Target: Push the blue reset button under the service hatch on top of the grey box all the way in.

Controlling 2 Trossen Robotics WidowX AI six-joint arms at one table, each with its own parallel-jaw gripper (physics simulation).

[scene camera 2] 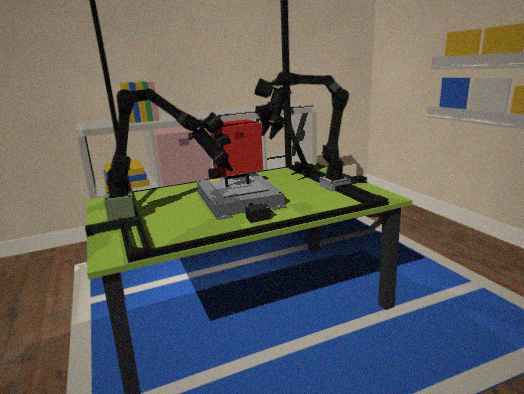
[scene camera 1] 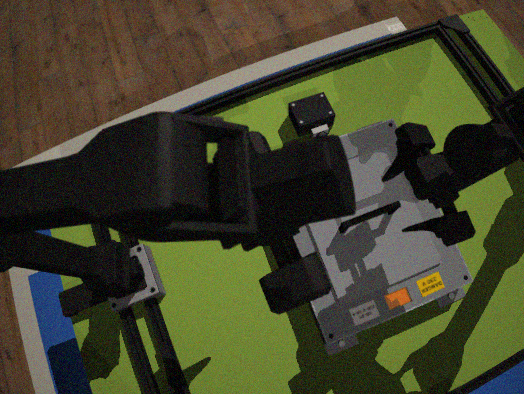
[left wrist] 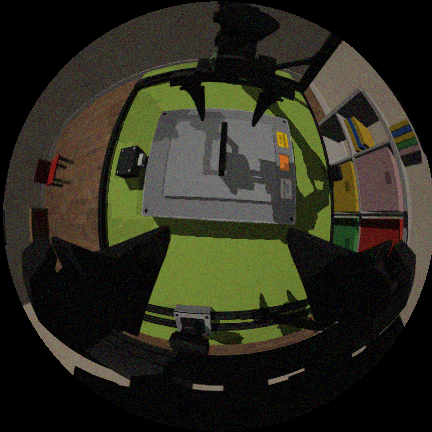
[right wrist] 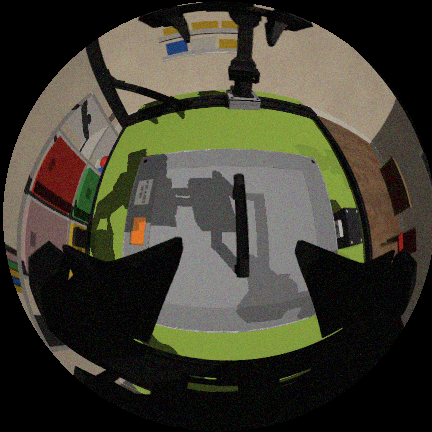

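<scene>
The grey box [scene camera 1: 457,257] [scene camera 2: 240,205] [left wrist: 155,200] [right wrist: 322,200] stands on the table. Its service hatch [scene camera 1: 415,255] [left wrist: 192,180] [right wrist: 290,200] lies flat on top, with a black bar handle [scene camera 1: 370,217] [scene camera 2: 237,176] [left wrist: 223,149] [right wrist: 241,225]. The blue reset button does not show in any view. My right gripper [scene camera 1: 394,204] [scene camera 2: 221,171] [left wrist: 227,121] [right wrist: 241,245] is open and empty, low over the hatch near the handle. My left gripper [scene camera 2: 269,134] [left wrist: 230,233] [right wrist: 230,39] is open and empty, higher up; its fingertips are hidden in scene camera 1.
A small black box [scene camera 1: 311,112] [scene camera 2: 258,212] [left wrist: 130,161] [right wrist: 351,226] stands beside the grey box. Yellow [scene camera 1: 430,284] [left wrist: 282,140] and orange [scene camera 1: 398,298] [left wrist: 284,162] [right wrist: 138,231] labels are on the box's opposite margin. A black frame [scene camera 2: 200,242] runs along the table [scene camera 2: 170,227].
</scene>
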